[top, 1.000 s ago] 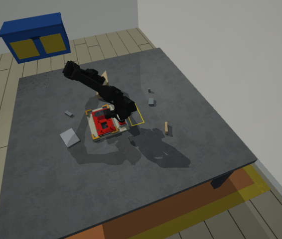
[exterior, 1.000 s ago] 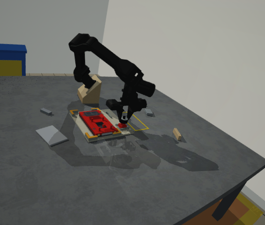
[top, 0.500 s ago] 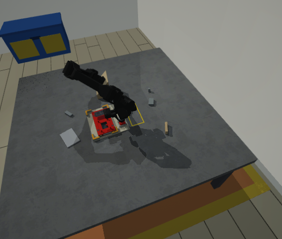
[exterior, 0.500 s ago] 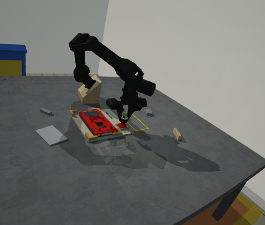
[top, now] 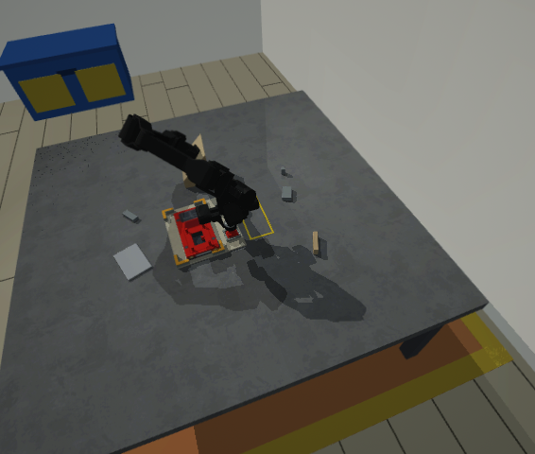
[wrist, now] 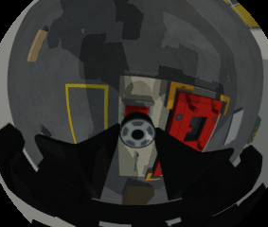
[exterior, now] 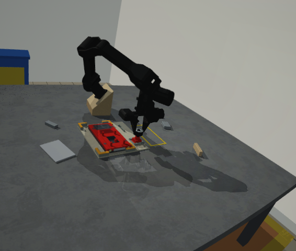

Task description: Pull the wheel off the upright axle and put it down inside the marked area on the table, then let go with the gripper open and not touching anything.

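The black axle is 20 mm below my gripper tip. From my gripper tip the other things lie so: wooden stick: 160 mm ahead, 220 mm to the left, 40 mm below; grey plate: 50 mm behind, 320 mm to the right, 50 mm below; black wheel: right at my gripper tip.
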